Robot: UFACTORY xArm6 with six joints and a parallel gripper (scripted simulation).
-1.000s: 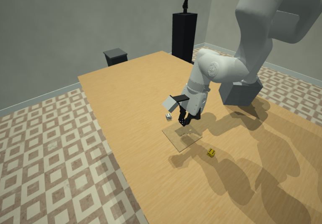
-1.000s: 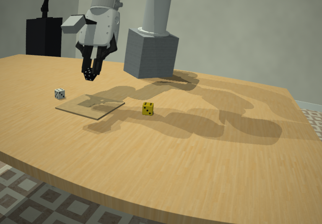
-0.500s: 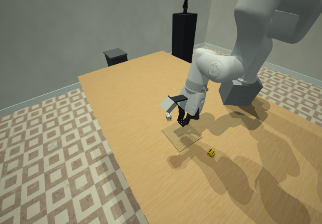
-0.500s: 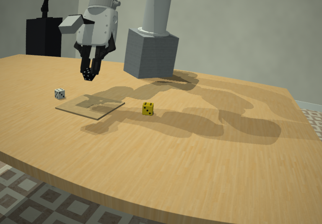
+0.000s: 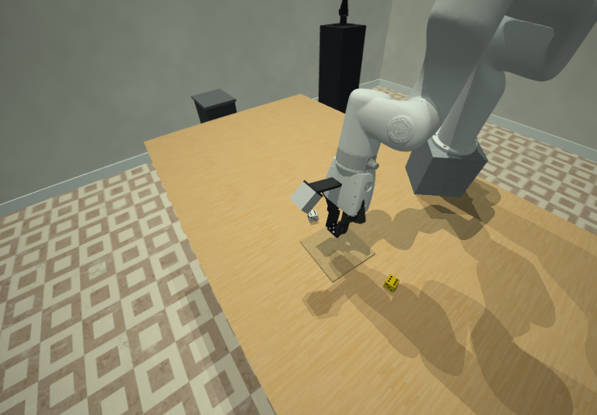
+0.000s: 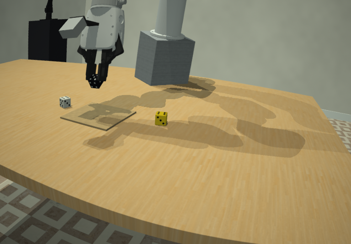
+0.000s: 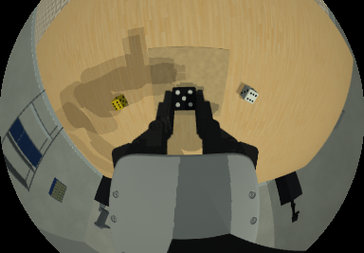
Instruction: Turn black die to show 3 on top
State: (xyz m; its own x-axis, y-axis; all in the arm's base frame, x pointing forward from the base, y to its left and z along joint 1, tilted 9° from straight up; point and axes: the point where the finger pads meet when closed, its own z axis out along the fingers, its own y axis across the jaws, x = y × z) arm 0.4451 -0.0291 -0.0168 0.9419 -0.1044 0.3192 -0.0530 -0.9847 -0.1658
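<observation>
Now: hand 110 mm above the tan mat and 10 mm past it. From my hand the other things lie so: yellow die (150 mm to the left, 100 mm below, 30 mm behind); black die (20 mm below); white die (120 mm to the right, 100 mm below, 30 mm behind).
</observation>
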